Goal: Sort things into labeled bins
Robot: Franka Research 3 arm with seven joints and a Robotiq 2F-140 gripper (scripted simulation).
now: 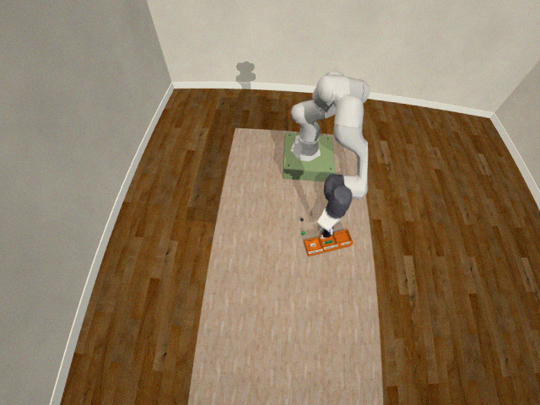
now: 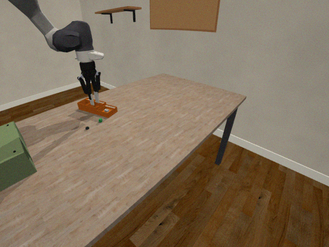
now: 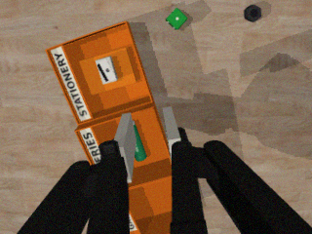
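The small green cube lies 9 cm to the right of my hand, 9 cm below it and 2 cm behind it. From my hand the other things lie so: white piece: 8 cm below, 4 cm ahead, 3 cm to the right; labelled bins: 8 cm below, 5 cm to the left, 2 cm ahead; green battery: 9 cm below, 4 cm to the left, 1 cm ahead.
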